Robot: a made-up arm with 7 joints. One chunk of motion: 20 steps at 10 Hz.
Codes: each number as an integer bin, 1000 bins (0 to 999) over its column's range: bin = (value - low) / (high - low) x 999, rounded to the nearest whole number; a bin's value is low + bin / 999 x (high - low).
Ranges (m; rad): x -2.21..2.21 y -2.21..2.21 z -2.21..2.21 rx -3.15..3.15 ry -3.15..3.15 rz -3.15..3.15
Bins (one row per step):
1: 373 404 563 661 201 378
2: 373 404 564 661 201 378
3: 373 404 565 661 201 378
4: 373 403 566 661 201 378
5: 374 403 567 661 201 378
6: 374 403 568 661 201 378
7: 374 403 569 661 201 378
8: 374 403 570 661 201 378
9: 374 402 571 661 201 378
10: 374 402 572 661 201 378
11: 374 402 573 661 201 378
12: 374 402 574 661 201 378
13: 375 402 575 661 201 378
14: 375 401 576 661 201 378
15: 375 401 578 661 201 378
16: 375 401 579 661 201 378
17: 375 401 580 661 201 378
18: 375 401 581 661 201 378
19: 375 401 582 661 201 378
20: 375 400 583 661 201 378
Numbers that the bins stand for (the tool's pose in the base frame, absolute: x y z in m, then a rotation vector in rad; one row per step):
1: -0.5597 -0.4225 0.2810 1.0185 -1.8824 -0.7662
2: -0.5597 -0.4225 0.2854 1.0185 -1.8824 -0.7662
3: -0.5597 -0.4225 0.2898 1.0185 -1.8824 -0.7662
4: -0.5597 -0.4270 0.2942 1.0185 -1.8824 -0.7662
5: -0.5553 -0.4270 0.2986 1.0185 -1.8824 -0.7662
6: -0.5553 -0.4270 0.3031 1.0185 -1.8824 -0.7662
7: -0.5553 -0.4270 0.3075 1.0185 -1.8824 -0.7662
8: -0.5553 -0.4270 0.3119 1.0185 -1.8824 -0.7662
9: -0.5553 -0.4314 0.3163 1.0185 -1.8824 -0.7662
10: -0.5553 -0.4314 0.3208 1.0185 -1.8824 -0.7662
11: -0.5553 -0.4314 0.3252 1.0185 -1.8824 -0.7662
12: -0.5553 -0.4314 0.3296 1.0185 -1.8824 -0.7662
13: -0.5508 -0.4314 0.3340 1.0185 -1.8824 -0.7662
14: -0.5508 -0.4358 0.3385 1.0185 -1.8824 -0.7662
15: -0.5508 -0.4358 0.3473 1.0185 -1.8824 -0.7662
16: -0.5508 -0.4358 0.3517 1.0185 -1.8824 -0.7662
17: -0.5508 -0.4358 0.3562 1.0185 -1.8824 -0.7662
18: -0.5508 -0.4358 0.3606 1.0185 -1.8824 -0.7662
19: -0.5508 -0.4358 0.3650 1.0185 -1.8824 -0.7662
20: -0.5508 -0.4402 0.3694 1.0185 -1.8824 -0.7662

